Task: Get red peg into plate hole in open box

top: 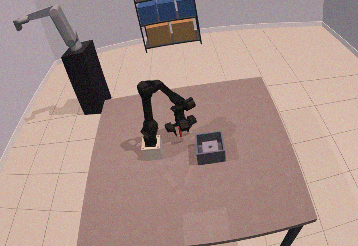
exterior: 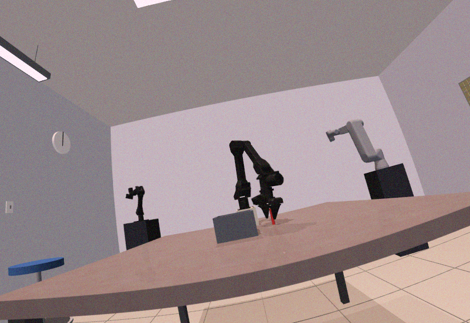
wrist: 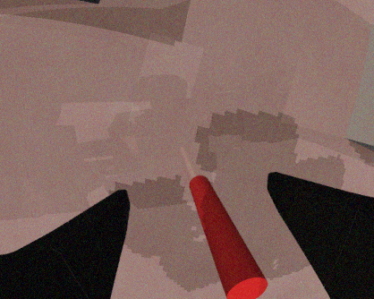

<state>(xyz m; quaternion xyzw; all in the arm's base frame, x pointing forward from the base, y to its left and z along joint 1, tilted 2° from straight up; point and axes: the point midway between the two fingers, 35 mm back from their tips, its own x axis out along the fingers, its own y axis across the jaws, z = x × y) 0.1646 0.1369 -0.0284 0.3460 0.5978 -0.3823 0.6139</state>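
Now: the red peg 10 mm to the left of my gripper tip, 10 mm behind it and 10 mm above it. Round my gripper tip: grey box (180 mm ahead, 140 mm to the right); then pale plate (180 mm ahead, 140 mm to the right, 20 mm above).
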